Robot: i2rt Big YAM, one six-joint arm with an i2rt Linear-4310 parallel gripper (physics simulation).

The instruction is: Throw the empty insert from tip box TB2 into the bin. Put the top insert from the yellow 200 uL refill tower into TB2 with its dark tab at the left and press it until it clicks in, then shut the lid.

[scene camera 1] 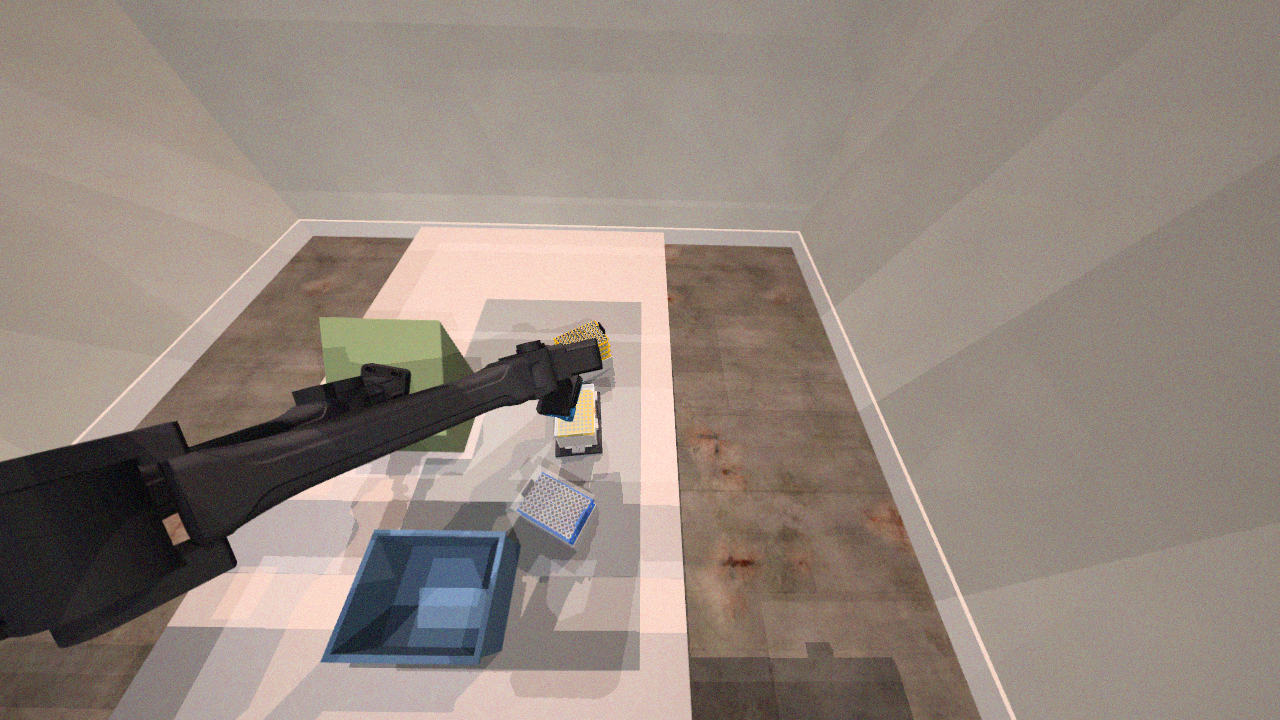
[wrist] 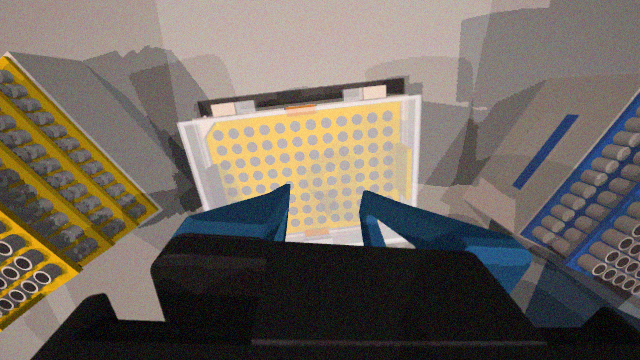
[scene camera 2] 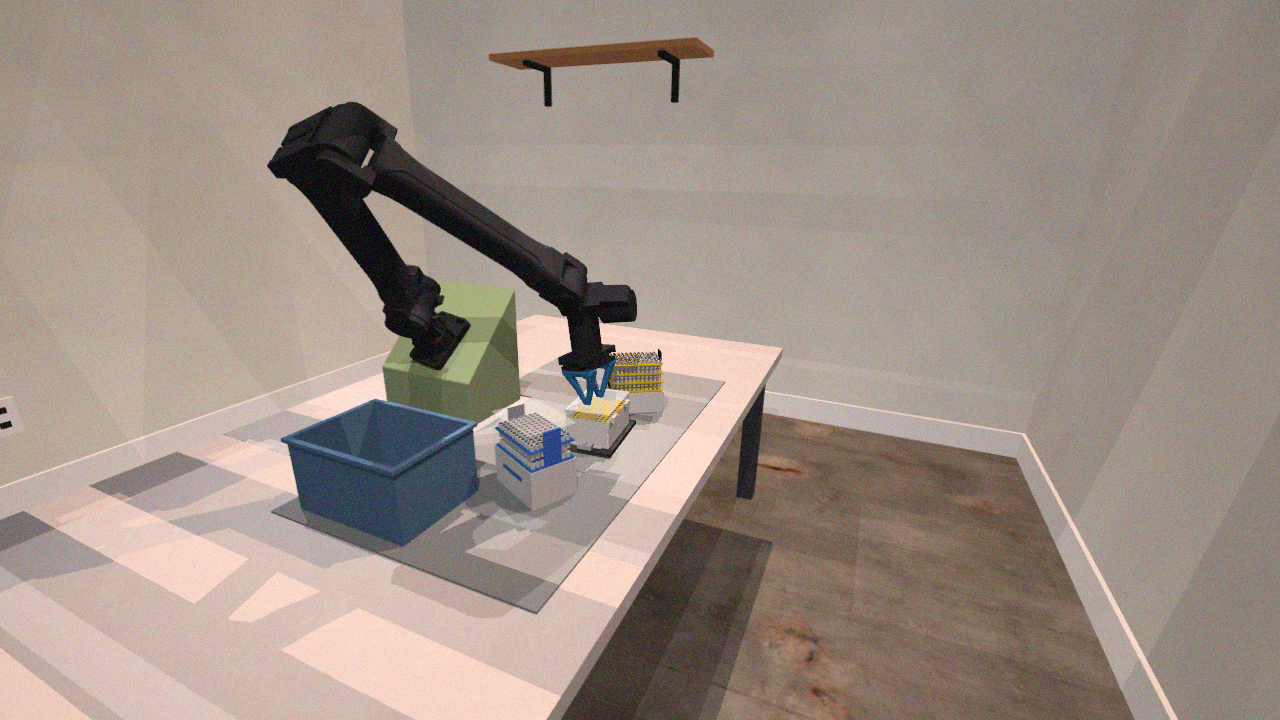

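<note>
Tip box TB2 (scene camera 1: 577, 441) (scene camera 2: 593, 436) (wrist: 418, 125) is white and translucent and stands on a dark base; its label is not legible. A yellow insert (scene camera 1: 587, 417) (scene camera 2: 601, 411) (wrist: 320, 154) with grey holes and no tips showing lies in its top. My gripper (scene camera 1: 563, 413) (scene camera 2: 593, 399) (wrist: 325, 197) is partly open and empty, pointing down above the insert's near half. The yellow refill tower (scene camera 1: 583, 335) (scene camera 2: 637, 374) (wrist: 65, 175) stands behind the box, left in the wrist view, with a dark tab (scene camera 1: 601, 327) on top. The blue bin (scene camera 1: 501, 608) (scene camera 2: 393, 497) stands open. I cannot make out the lid clearly.
A blue-striped refill tower (scene camera 1: 556, 507) (scene camera 2: 537, 474) (wrist: 595, 205) stands between the box and the bin, right in the wrist view. A green sloped block (scene camera 1: 384, 344) (scene camera 2: 465, 367) stands by the arm base. A wooden shelf (scene camera 2: 608, 53) hangs on the wall.
</note>
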